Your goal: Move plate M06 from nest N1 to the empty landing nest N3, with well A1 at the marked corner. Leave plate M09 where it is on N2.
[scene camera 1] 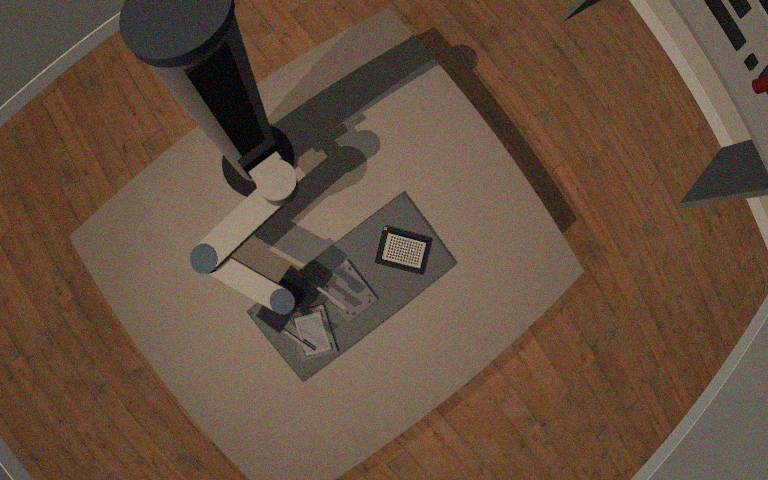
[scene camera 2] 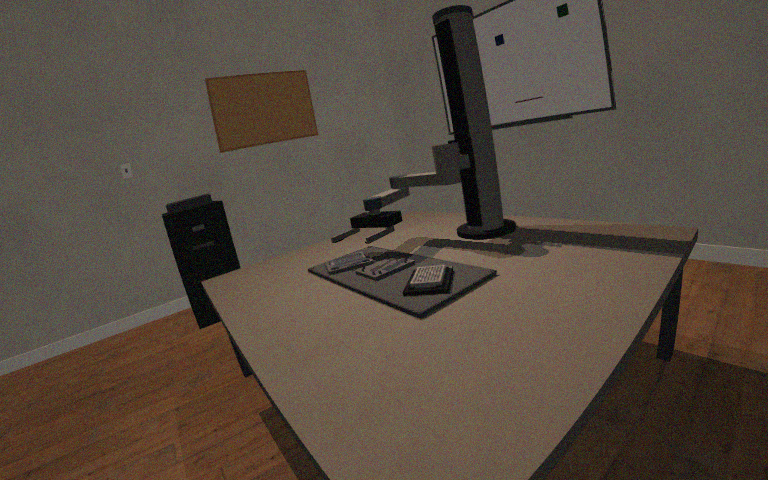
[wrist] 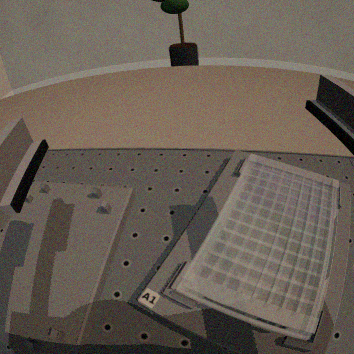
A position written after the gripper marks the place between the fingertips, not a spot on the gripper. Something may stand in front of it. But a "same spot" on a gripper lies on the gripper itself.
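Scene:
The gripper is visible in the wrist view [179, 99], in scene camera 1 and in scene camera 2. On a grey perforated fixture plate, [wrist: 170, 185] and [scene camera 1: 343, 331] are the same spot. On the gripper, [scene camera 1: 299, 284] and [scene camera 2: 385, 214] are likewise the same spot.

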